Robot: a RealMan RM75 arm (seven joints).
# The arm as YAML. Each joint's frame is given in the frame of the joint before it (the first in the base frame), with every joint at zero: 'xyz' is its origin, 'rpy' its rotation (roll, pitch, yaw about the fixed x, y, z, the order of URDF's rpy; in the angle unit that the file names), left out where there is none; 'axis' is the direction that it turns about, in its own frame. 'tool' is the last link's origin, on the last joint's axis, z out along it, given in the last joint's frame.
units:
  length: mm
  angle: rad
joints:
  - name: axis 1
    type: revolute
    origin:
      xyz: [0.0, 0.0, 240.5]
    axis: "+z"
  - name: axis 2
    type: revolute
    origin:
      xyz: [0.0, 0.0, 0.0]
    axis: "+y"
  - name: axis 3
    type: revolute
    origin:
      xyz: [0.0, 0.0, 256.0]
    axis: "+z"
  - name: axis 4
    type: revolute
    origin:
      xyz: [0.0, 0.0, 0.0]
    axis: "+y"
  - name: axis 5
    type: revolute
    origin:
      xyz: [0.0, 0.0, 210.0]
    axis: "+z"
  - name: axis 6
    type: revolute
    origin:
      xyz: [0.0, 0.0, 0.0]
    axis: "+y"
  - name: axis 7
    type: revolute
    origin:
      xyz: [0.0, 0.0, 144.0]
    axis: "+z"
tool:
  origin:
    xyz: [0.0, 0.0, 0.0]
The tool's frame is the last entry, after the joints.
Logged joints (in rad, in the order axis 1, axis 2, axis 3, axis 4, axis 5, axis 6, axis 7), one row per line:
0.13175, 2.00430, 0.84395, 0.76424, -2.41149, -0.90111, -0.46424
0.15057, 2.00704, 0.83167, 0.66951, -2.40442, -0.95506, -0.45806
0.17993, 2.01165, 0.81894, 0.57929, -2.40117, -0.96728, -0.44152
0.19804, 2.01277, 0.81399, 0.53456, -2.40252, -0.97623, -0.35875
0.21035, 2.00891, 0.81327, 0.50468, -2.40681, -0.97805, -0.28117
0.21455, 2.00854, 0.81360, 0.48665, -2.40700, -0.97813, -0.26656
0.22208, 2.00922, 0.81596, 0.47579, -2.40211, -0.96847, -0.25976
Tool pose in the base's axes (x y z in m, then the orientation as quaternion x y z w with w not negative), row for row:
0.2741, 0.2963, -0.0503, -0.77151, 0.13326, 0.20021, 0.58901
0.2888, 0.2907, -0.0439, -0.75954, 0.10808, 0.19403, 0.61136
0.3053, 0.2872, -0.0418, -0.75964, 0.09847, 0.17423, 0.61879
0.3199, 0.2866, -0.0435, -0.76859, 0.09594, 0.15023, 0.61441
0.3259, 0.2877, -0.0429, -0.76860, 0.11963, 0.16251, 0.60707
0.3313, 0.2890, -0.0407, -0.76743, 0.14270, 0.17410, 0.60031
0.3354, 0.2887, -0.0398, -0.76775, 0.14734, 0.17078, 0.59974
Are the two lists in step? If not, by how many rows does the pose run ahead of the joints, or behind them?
The pose runs 1 row behind the joints: the pose in row i belongs to the joints in row i - 1.
